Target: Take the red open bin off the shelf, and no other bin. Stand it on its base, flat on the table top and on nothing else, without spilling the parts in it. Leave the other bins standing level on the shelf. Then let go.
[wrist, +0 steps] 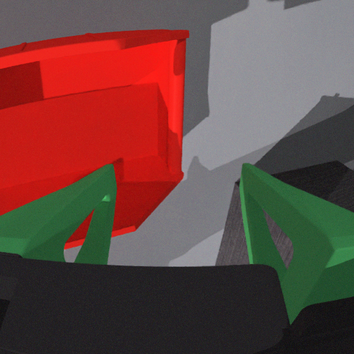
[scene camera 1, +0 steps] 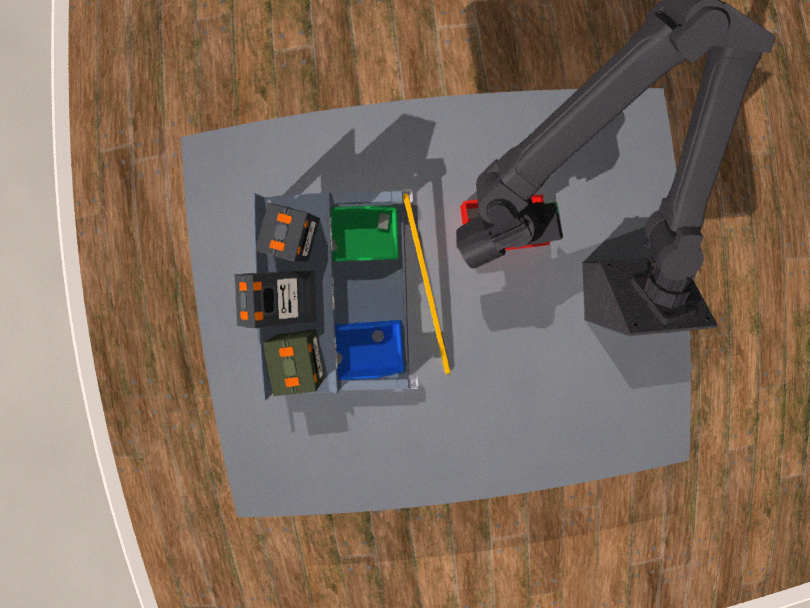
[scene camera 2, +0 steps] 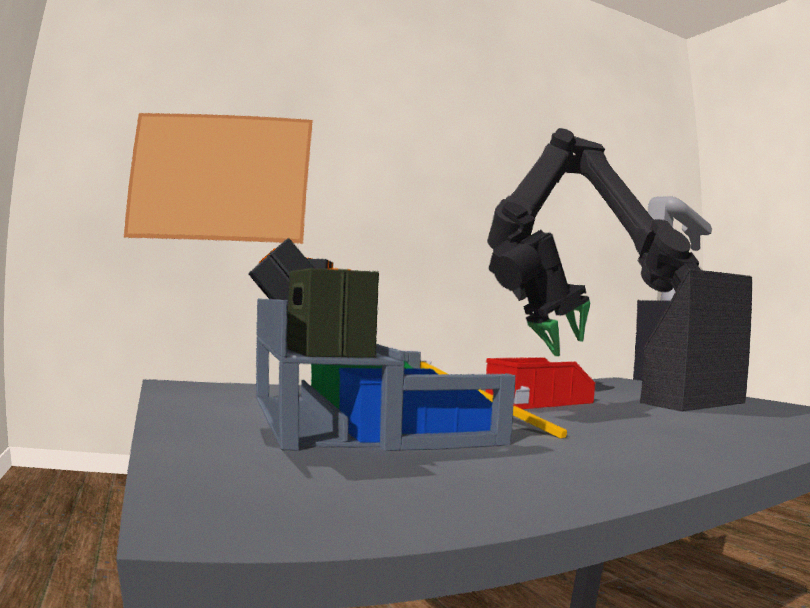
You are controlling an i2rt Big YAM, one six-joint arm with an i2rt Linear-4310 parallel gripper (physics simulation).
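Places are measured from the arm's base along level axes (x ahead, y left, z up), in metres.
Pixels of known places: gripper, between the fingertips: point(scene camera 2: 569, 348); arm's base, origin of its link: point(scene camera 1: 662, 297) point(scene camera 2: 704, 305).
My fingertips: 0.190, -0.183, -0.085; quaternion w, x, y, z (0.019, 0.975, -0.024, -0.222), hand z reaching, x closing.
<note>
For each thing: its middle in the pictures, then the offset to it from my fingertips, as dx, dy, dz. "*": a spot on its surface instead.
- green bin, middle of its body: point(scene camera 2: 370, 380) point(scene camera 1: 354, 234) +0.351, -0.057, -0.051
- blue bin, middle of its body: point(scene camera 2: 417, 403) point(scene camera 1: 359, 349) +0.394, +0.168, -0.051
- shelf, a spot on its surface: point(scene camera 2: 392, 405) * +0.458, +0.230, -0.042
- yellow bar, middle of its body: point(scene camera 2: 483, 395) point(scene camera 1: 427, 286) +0.234, +0.076, -0.061
- dark case, a spot on its surface: point(scene camera 1: 304, 310) * +0.457, +0.060, +0.073
- olive case, middle of its body: point(scene camera 2: 330, 311) point(scene camera 1: 295, 361) +0.501, +0.148, +0.056
The red open bin point(scene camera 1: 467, 212) point(scene camera 2: 549, 384) point(wrist: 100, 125) is off the shelf and looks upright and flat on the table top, at the robot's side of the shelf. In scene camera 1 the arm hides most of it, and I cannot make out its parts. My gripper point(scene camera 2: 569, 346) point(wrist: 177, 175) is open and empty. Its green fingers are apart, tips above the bin in scene camera 2, with bin and table behind them in the wrist view. The green bin point(scene camera 1: 365, 234) point(scene camera 2: 325, 386) and blue bin point(scene camera 1: 369, 353) point(scene camera 2: 444, 412) look level on the shelf point(scene camera 2: 392, 405).
A yellow bar point(scene camera 1: 426, 281) point(scene camera 2: 541, 422) slants from the shelf's front corner down towards the table, between shelf and red bin. A tilted dark case point(scene camera 1: 280, 232) point(scene camera 2: 281, 271), another dark case point(scene camera 1: 304, 310) and an olive case point(scene camera 2: 333, 314) are on the upper tier. The robot's base block point(scene camera 2: 716, 340) stands opposite.
</note>
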